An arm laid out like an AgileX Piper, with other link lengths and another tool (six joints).
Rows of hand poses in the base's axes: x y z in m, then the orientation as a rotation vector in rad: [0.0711, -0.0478, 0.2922, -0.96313, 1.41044, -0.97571]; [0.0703, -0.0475, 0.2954, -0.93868, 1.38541, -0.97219]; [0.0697, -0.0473, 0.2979, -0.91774, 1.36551, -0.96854]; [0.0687, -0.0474, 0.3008, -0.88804, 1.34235, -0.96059]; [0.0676, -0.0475, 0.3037, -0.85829, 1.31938, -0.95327]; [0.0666, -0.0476, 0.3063, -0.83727, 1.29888, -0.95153]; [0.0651, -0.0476, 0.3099, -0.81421, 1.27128, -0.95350]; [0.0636, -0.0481, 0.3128, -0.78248, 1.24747, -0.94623]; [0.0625, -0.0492, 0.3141, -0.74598, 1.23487, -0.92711]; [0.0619, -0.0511, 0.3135, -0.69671, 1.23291, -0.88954]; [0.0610, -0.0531, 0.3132, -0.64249, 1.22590, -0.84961]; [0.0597, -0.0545, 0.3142, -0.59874, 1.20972, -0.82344]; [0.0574, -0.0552, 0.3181, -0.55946, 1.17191, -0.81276]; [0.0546, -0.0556, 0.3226, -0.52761, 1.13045, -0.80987]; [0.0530, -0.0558, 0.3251, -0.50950, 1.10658, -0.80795]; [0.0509, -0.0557, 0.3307, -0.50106, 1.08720, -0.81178]
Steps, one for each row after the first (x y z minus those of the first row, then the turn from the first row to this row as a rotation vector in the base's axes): [-0.0008, 0.0003, 0.0032, 0.01270, -0.03115, 0.00621]; [-0.0014, 0.0005, 0.0057, 0.02419, -0.05662, 0.01098]; [-0.0024, 0.0004, 0.0086, 0.04310, -0.08858, 0.01657]; [-0.0035, 0.0003, 0.0115, 0.06165, -0.12056, 0.02147]; [-0.0045, 0.0002, 0.0141, 0.07176, -0.14692, 0.02500]; [-0.0060, 0.0002, 0.0177, 0.07932, -0.18033, 0.02908]; [-0.0075, -0.0003, 0.0206, 0.09875, -0.21413, 0.03310]; [-0.0086, -0.0014, 0.0219, 0.13096, -0.24010, 0.03627]; [-0.0092, -0.0033, 0.0213, 0.18521, -0.26151, 0.03938]; [-0.0101, -0.0053, 0.0210, 0.24336, -0.28844, 0.04393]; [-0.0114, -0.0067, 0.0220, 0.28456, -0.31905, 0.04910]; [-0.0137, -0.0074, 0.0259, 0.30883, -0.36696, 0.05807]; [-0.0165, -0.0078, 0.0304, 0.32246, -0.41541, 0.06731]; [-0.0181, -0.0080, 0.0329, 0.33025, -0.44319, 0.07277]; [-0.0202, -0.0079, 0.0385, 0.32897, -0.46349, 0.07673]
